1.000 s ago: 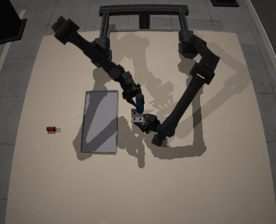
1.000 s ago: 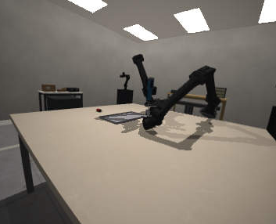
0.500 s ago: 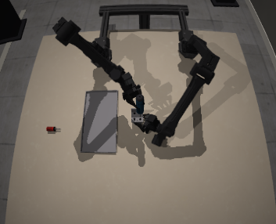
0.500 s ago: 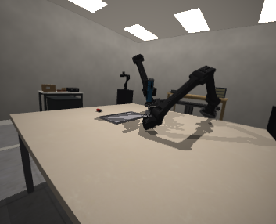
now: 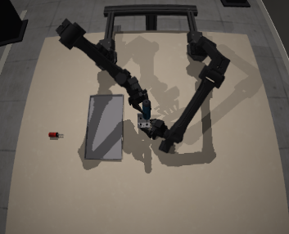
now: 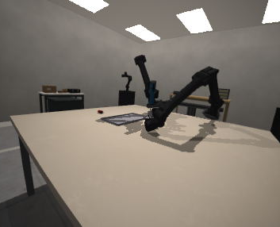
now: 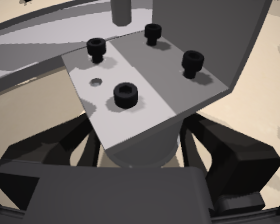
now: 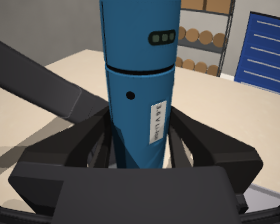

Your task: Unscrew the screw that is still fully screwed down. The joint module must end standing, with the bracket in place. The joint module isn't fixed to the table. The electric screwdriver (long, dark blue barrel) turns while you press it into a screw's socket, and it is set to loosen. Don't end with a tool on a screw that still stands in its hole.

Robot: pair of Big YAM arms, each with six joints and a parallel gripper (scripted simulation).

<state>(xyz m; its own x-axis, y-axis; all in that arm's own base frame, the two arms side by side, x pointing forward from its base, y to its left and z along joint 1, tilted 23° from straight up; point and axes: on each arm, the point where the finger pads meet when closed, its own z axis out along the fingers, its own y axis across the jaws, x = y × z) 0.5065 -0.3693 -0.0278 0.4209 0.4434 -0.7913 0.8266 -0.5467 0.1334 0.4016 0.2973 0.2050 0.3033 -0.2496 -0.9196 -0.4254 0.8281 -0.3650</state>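
My left hand is 1 cm below the joint module. From my left hand the other things lie so: grey bracket 5 cm above; then flat grey tray 3 cm behind, 24 cm to the right, 2 cm below; then red-handled tool 55 cm to the right, 1 cm below.
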